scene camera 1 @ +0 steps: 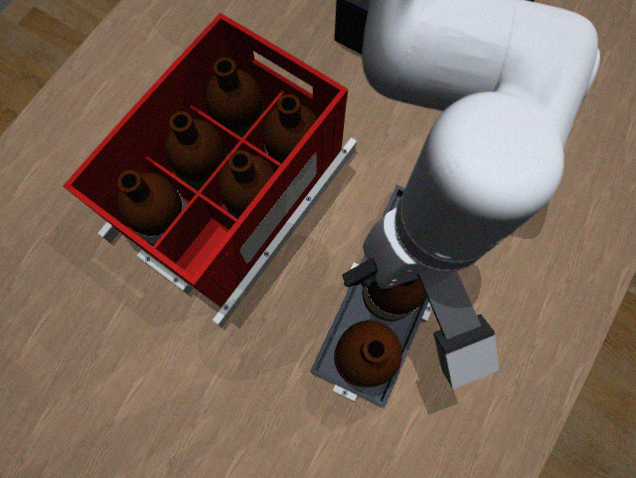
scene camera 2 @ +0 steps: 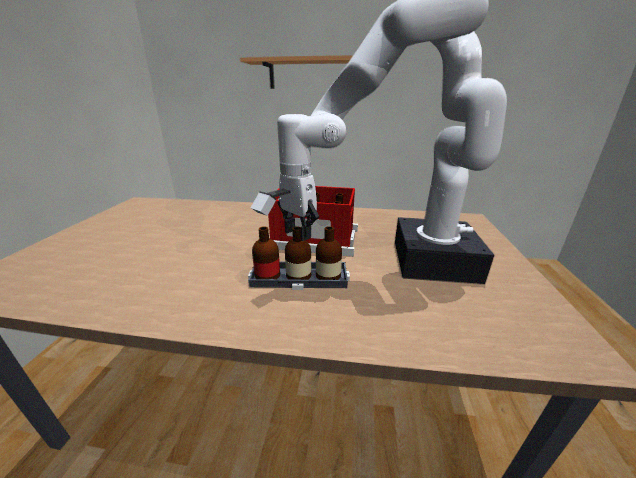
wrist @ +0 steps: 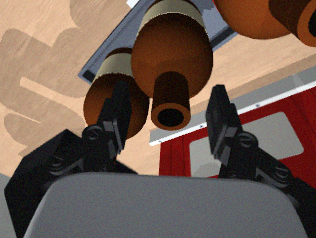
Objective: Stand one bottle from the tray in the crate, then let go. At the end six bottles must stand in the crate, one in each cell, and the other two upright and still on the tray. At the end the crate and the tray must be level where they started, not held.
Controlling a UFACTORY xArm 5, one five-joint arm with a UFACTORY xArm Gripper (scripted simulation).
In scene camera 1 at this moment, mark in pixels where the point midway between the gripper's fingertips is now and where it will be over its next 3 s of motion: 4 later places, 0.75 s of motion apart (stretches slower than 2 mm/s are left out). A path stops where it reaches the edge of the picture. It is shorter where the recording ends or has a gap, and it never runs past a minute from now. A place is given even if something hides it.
My gripper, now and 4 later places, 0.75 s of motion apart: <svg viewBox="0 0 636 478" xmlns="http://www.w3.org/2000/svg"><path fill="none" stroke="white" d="M407 270L406 270L409 262L411 261L414 258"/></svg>
